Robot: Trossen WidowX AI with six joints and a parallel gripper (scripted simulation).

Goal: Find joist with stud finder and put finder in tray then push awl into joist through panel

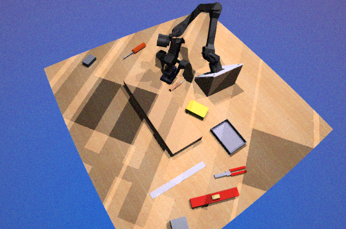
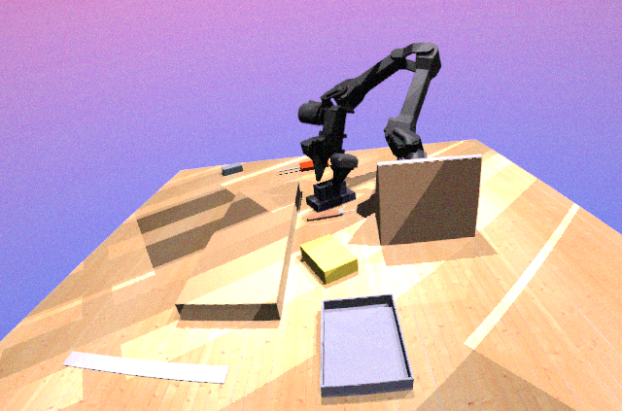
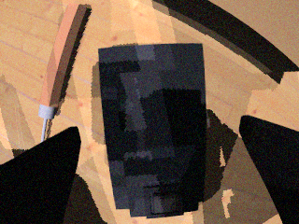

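The stud finder lies 20 mm behind my gripper tip, 10 mm to the right of it and 10 mm below it. From my gripper tip the other things lie so: grey tray 500 mm to the left, 40 mm below, 20 mm behind; yellow block 280 mm to the left, 40 mm below, 20 mm ahead; awl 80 mm to the left, 40 mm below, 20 mm behind.
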